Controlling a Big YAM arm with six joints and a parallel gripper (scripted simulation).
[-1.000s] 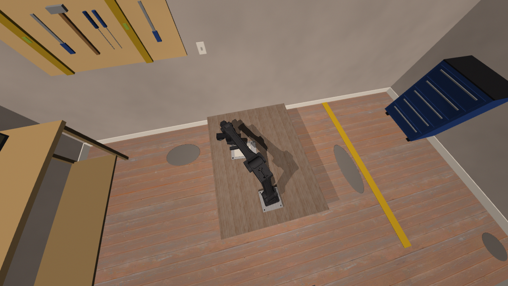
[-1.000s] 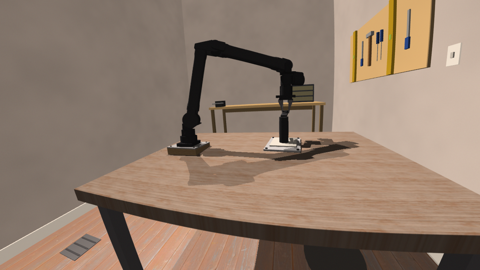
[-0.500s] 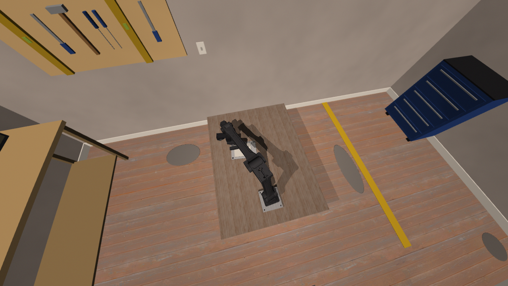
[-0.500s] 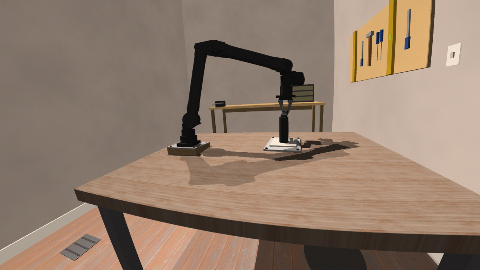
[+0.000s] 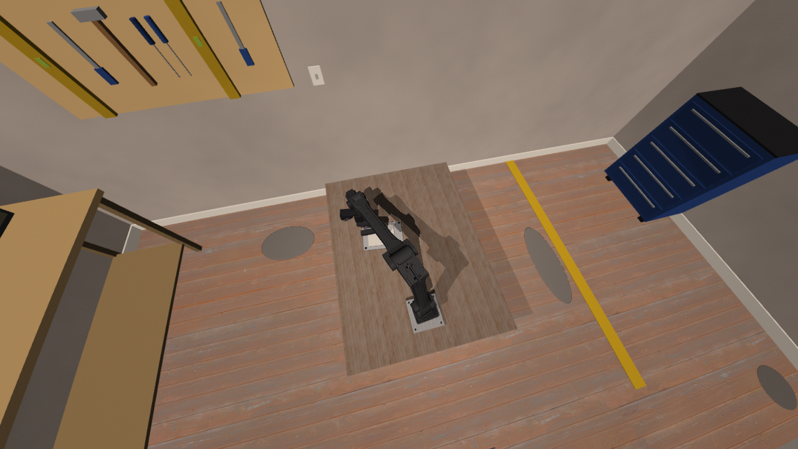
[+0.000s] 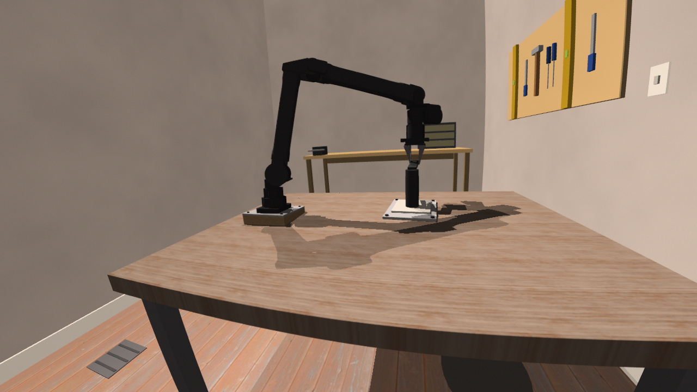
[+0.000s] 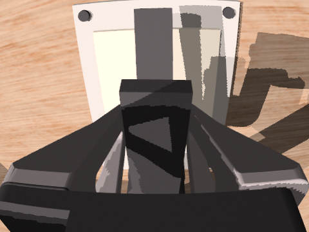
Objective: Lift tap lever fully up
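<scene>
Now: the tap 60 mm to the right of my hand, 60 mm below it and 10 mm behind it. From my hand the other things lie so: lever (30 mm to the right, 10 mm below, 10 mm behind).
</scene>
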